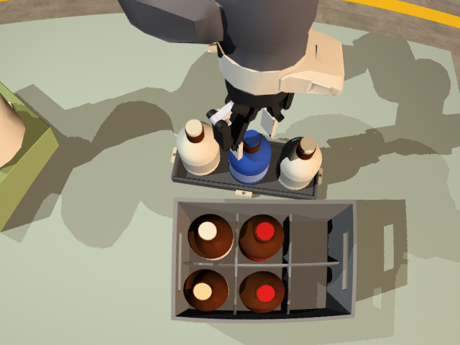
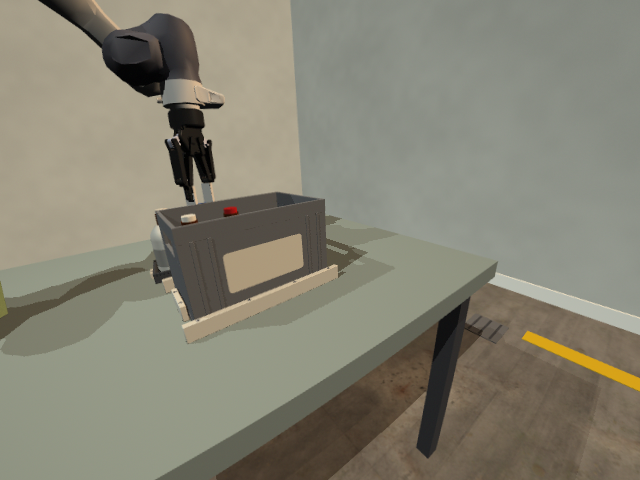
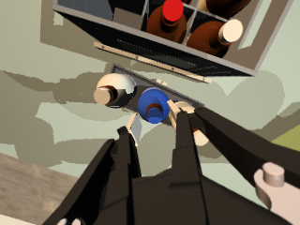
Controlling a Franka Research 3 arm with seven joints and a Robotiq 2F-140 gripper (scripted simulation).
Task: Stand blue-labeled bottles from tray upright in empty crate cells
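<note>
My gripper is now 90 mm above the blue-labeled bottle. Round my hand: grey crate: 20 mm ahead, 190 mm to the right, 90 mm below; cream-labeled bottle: 90 mm behind, 20 mm to the left, 90 mm below; dark tray: 160 mm below.
</note>
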